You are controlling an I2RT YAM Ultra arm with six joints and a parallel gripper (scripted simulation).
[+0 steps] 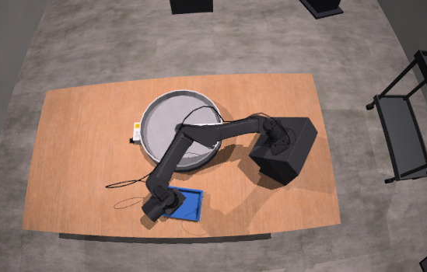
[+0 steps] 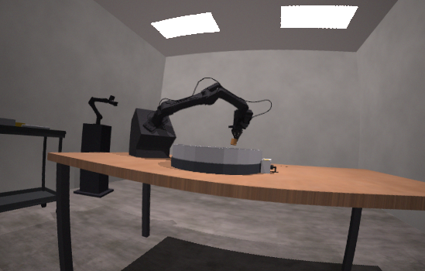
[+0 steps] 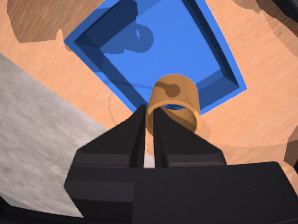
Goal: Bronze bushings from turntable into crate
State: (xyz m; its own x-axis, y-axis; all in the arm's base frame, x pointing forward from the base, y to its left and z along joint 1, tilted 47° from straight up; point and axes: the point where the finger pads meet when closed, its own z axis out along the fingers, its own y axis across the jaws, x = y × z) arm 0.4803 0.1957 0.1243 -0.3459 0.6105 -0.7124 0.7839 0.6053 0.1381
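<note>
Right now the blue crate is 20 mm behind my hand, 10 mm to the right of it and 120 mm below it. Also, from my hand: round grey turntable 150 mm behind, 360 mm to the right, 100 mm below.
</note>
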